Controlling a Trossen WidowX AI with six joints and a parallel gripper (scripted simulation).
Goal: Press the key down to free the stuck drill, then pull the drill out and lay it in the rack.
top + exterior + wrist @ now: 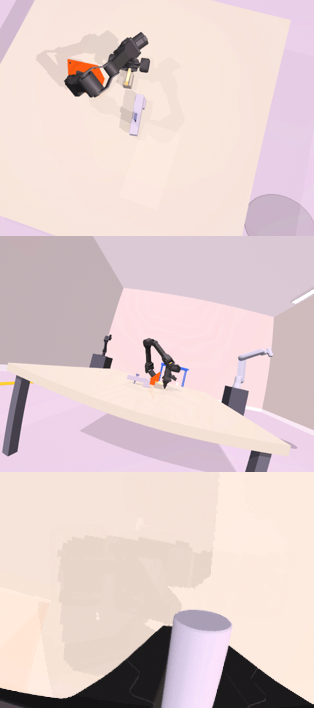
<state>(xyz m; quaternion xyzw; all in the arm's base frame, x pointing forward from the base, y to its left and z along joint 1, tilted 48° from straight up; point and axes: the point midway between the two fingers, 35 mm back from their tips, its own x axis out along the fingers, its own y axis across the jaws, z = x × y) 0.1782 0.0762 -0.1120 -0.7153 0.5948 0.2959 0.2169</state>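
The rack lies 50 mm to the right of my gripper tip, 10 mm ahead of it and 10 mm above it. Also, from my gripper tip: small blue key (230 mm to the right, 110 mm ahead, 40 mm above).
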